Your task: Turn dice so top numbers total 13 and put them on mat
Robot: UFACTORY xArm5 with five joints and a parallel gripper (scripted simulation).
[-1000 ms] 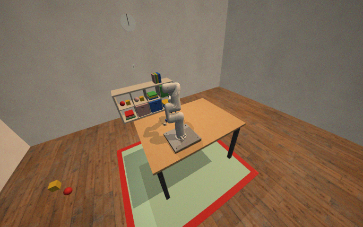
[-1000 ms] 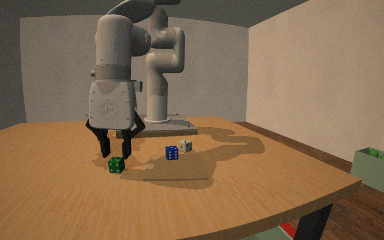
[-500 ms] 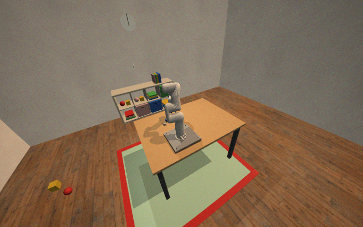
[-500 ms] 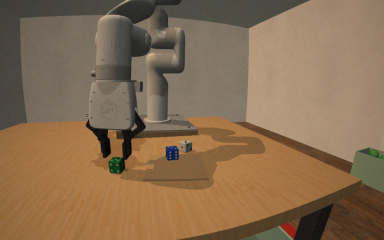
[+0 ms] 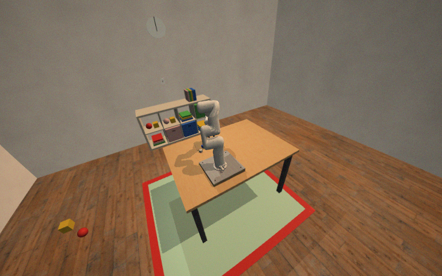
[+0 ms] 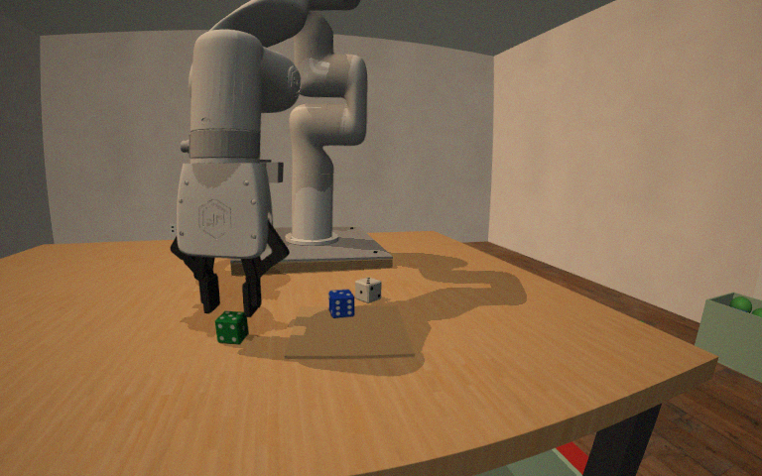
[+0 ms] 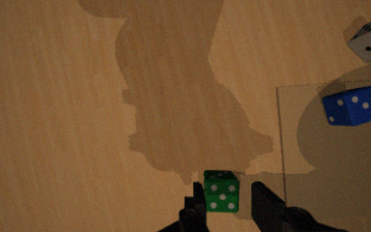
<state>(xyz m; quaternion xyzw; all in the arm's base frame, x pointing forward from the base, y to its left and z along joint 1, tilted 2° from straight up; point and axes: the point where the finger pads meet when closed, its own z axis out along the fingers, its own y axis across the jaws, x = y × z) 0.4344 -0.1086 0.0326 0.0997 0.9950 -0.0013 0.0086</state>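
The green die lies 4 cm below my hand. The rest, counted from my hand: blue die 14 cm to the left, 5 cm behind, 4 cm below; white die 18 cm to the left, 11 cm behind, 4 cm below; tan mat 14 cm to the left, 5 cm below, 1 cm behind.
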